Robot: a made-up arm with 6 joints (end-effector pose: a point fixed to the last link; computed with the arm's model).
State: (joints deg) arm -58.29 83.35 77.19 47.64 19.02 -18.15
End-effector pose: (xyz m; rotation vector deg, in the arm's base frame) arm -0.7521 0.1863 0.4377 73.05 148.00 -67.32
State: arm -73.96 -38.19 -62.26 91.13 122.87 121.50
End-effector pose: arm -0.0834 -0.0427 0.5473 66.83 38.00 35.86
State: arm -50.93 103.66 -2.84 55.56 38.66 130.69
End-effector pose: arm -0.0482 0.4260 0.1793 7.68 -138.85 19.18
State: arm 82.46 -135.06 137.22 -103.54 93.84 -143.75
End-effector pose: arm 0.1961 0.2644 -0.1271 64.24 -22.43 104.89
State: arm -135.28 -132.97 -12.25 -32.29 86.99 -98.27
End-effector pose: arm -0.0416 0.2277 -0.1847 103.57 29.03 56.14
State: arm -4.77 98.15 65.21 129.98 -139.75 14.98
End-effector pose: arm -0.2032 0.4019 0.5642 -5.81 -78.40 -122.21
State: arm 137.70 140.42 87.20 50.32 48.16 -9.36
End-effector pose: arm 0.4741 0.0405 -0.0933 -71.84 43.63 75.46
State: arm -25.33 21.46 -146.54 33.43 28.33 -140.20
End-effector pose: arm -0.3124 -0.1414 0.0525 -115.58 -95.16 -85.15
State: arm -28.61 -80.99 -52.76 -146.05 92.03 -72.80
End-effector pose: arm -0.2410 0.0070 0.0396 74.92 43.78 -61.51
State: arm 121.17 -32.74 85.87 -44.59 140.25 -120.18
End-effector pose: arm -0.0415 0.4354 0.4116 109.77 -28.55 57.10
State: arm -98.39 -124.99 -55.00 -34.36 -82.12 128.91
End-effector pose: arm -0.1863 0.1091 0.4890 -82.99 44.23 136.22
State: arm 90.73 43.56 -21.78 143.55 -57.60 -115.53
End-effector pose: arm -0.0769 -0.4196 0.6309 -50.36 -156.15 63.62
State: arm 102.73 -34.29 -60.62 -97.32 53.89 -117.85
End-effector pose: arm -0.3414 -0.0644 -0.0026 0.99 -83.40 -69.49
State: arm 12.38 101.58 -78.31 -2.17 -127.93 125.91
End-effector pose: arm -0.1123 0.0205 0.4818 52.36 -62.30 18.20
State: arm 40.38 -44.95 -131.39 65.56 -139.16 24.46
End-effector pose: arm -0.2314 0.0005 0.2663 103.60 -105.73 -56.01
